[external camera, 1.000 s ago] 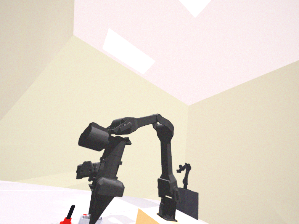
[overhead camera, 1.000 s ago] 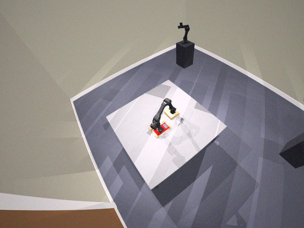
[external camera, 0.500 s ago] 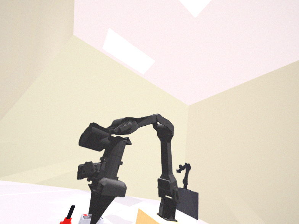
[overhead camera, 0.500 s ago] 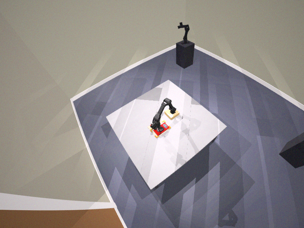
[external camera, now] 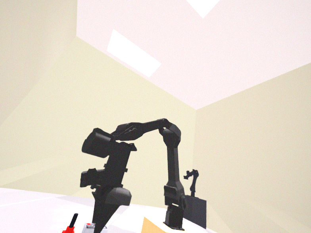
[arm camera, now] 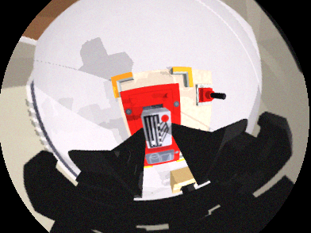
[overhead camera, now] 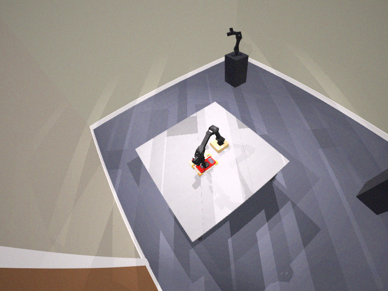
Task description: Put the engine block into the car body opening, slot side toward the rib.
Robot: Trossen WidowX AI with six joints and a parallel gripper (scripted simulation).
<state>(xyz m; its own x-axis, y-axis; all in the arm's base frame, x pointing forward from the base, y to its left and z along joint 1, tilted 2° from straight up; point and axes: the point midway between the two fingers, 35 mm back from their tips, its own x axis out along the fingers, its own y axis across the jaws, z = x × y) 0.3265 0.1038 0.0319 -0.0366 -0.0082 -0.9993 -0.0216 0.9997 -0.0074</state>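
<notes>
Now: gripper tip 10 mm above the grey engine block.
</notes>
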